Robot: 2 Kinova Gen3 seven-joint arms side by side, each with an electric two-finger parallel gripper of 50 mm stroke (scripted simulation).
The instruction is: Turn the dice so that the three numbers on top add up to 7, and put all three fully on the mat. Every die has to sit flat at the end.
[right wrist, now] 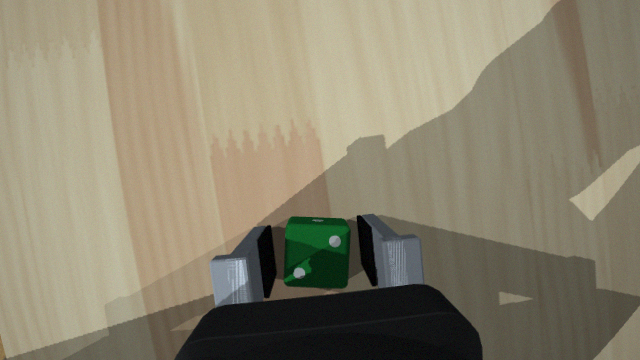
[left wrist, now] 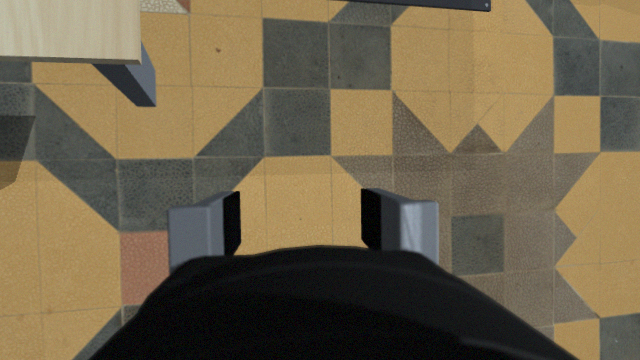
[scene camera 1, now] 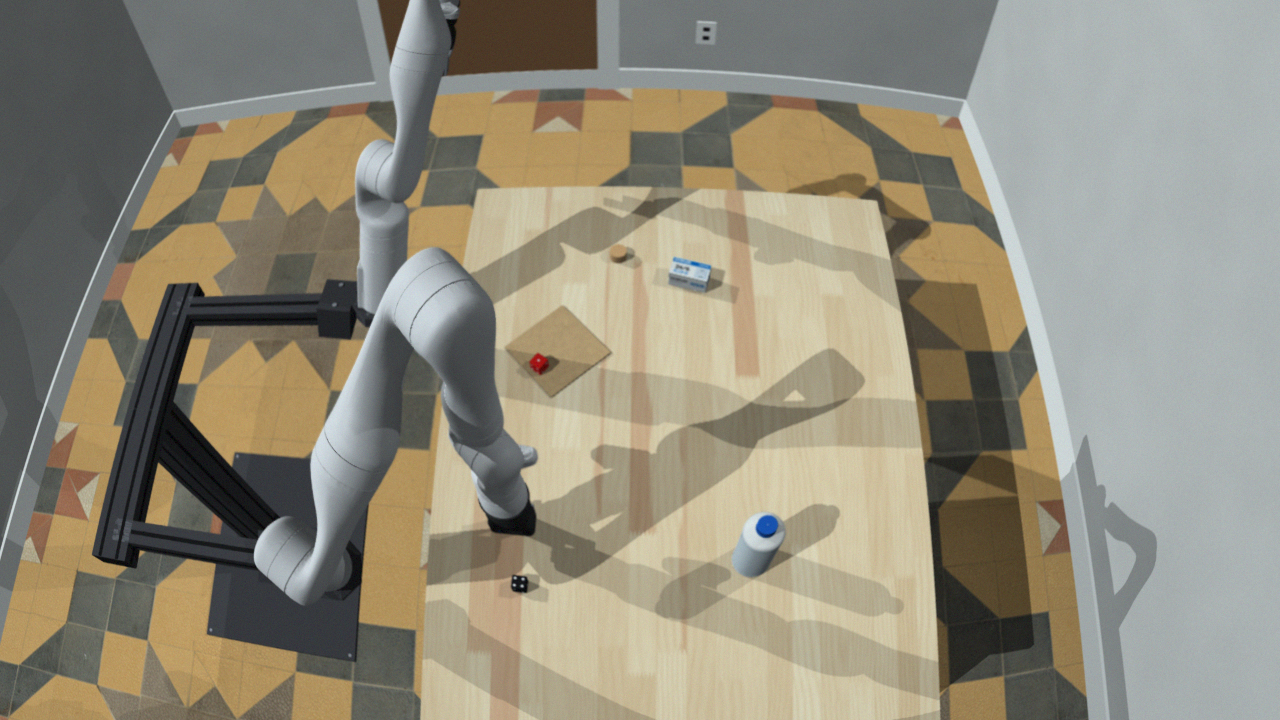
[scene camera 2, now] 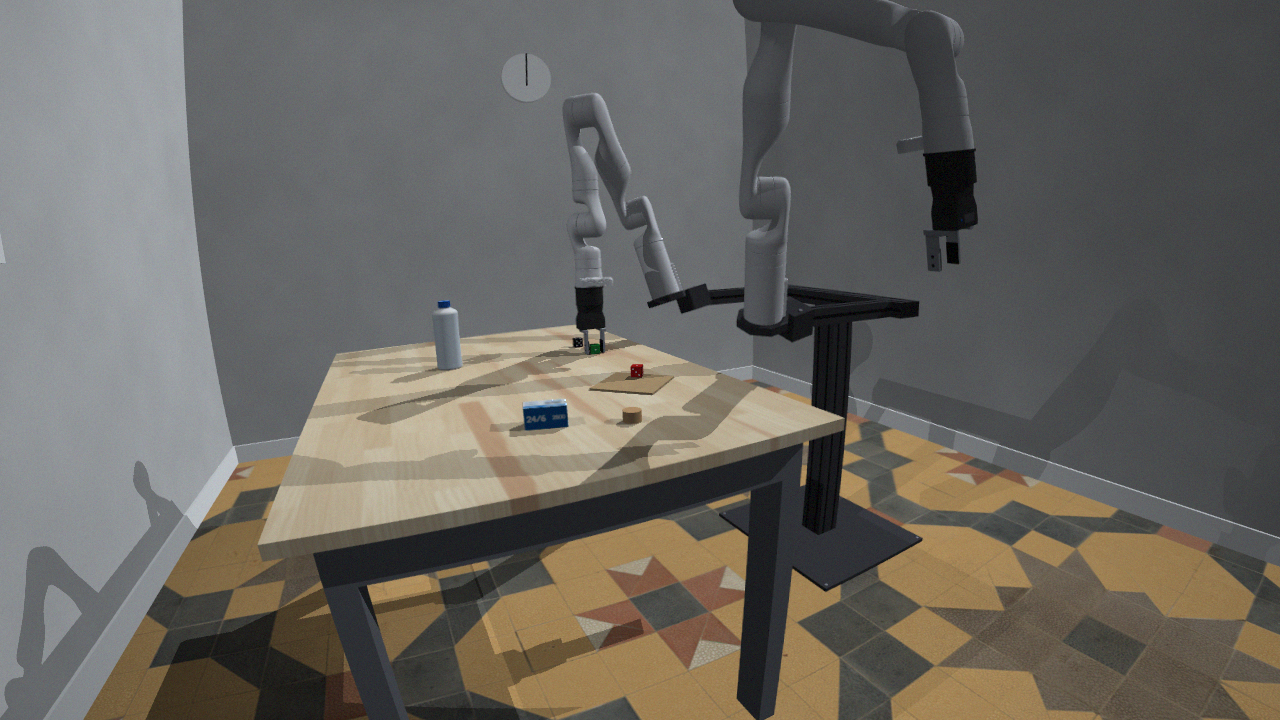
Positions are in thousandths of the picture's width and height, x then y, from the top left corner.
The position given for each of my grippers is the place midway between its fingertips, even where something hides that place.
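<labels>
You can see my right gripper in the right wrist view (495, 682), in scene camera 1 (406, 724) and in scene camera 2 (465, 490), but it's out of frame in the left wrist view. There's a brown square mat as well, and that shows in scene camera 1 (446, 485) and in scene camera 2 (507, 534). The brown square mat is out of frame in the right wrist view, and it is out of frame in the left wrist view.
</labels>
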